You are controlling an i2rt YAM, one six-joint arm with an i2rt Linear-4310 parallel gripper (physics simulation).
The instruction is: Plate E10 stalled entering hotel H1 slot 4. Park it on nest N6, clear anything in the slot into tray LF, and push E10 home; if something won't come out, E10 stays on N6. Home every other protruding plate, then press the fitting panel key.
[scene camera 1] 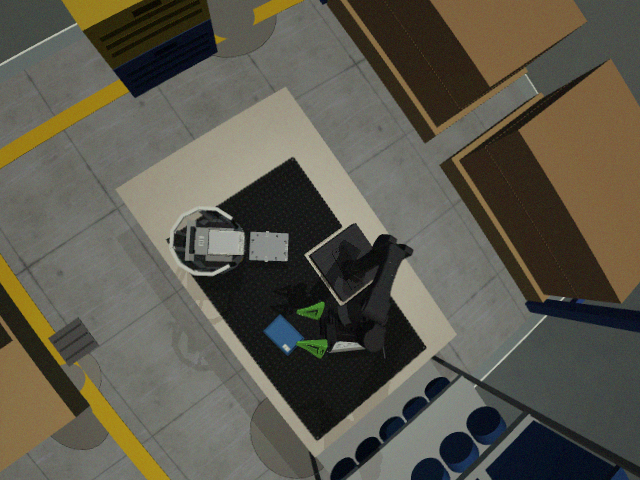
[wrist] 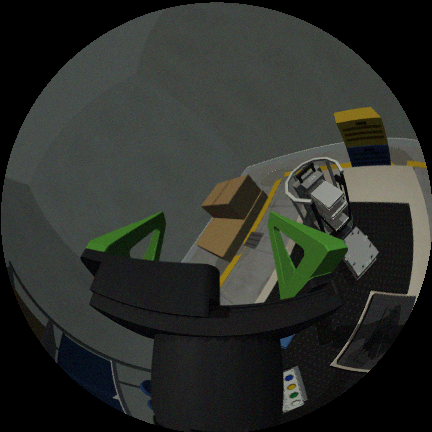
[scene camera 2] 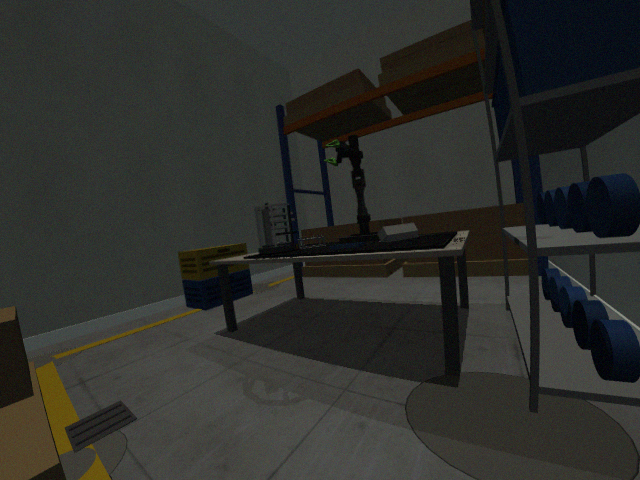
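Seen in the pictures: gripper, fingertip midpoint: (scene camera 1: 296,326) (wrist: 216,217) (scene camera 2: 324,153); arm's base, origin of the base link: (scene camera 1: 348,267) (scene camera 2: 365,234).
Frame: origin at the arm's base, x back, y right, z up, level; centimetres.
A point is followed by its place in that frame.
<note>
Hotel H1 (scene camera 1: 199,252) {x -49.6, y 34.0, z 23.4 cm} (scene camera 2: 267,227) {x -56.0, y 31.3, z 12.2 cm} (wrist: 309,181) {x -47.7, y 35.6, z 23.3 cm} stands upright at the table's left, inside a white ring frame. A pale plate (scene camera 1: 225,242) {x -40.4, y 33.2, z 20.4 cm} (wrist: 327,194) {x -40.1, y 32.5, z 20.4 cm} sticks out high on its open side; more protruding plates (wrist: 339,218) {x -37.4, y 32.3, z 8.2 cm} show below it in the wrist view. Their labels are unreadable. The nest (scene camera 1: 268,246) {x -26.9, y 25.2, z 2.2 cm} (wrist: 359,252) {x -25.5, y 23.9, z 2.2 cm}, a silver block with small pins, bears no plate. Blue tray LF (scene camera 1: 281,333) {x -40.1, y -11.4, z -3.6 cm} (wrist: 286,342) {x -34.1, y -16.4, z -3.5 cm} lies on the mat. The key panel (scene camera 1: 346,346) {x -18.3, y -29.0, z 4.4 cm} (wrist: 293,390) is partly hidden by the arm. My gripper (scene camera 1: 297,327) {x -32.2, y 0.9, z 50.6 cm} (scene camera 2: 326,153) {x -32.2, y 0.9, z 50.6 cm} (wrist: 216,217) {x -32.2, y 0.9, z 50.6 cm} is open and empty, high above the table.
The arm rises from a dark, light-rimmed square base area. The black mat (scene camera 1: 258,196) {x -20.1, y 47.4, z -3.7 cm} (wrist: 385,235) {x -13.7, y 36.9, z -3.8 cm} lies on the beige table (scene camera 1: 268,113) {x 2.6, y 80.8, z -5.0 cm} (scene camera 2: 320,254) {x -56.9, y -8.3, z -4.7 cm}. Cartons (scene camera 1: 584,196) and a shelf with blue bins (scene camera 1: 485,424) (scene camera 2: 613,205) stand beyond the table; stacked crates (scene camera 1: 165,56) (scene camera 2: 214,268) (wrist: 361,132) stand on the floor.
</note>
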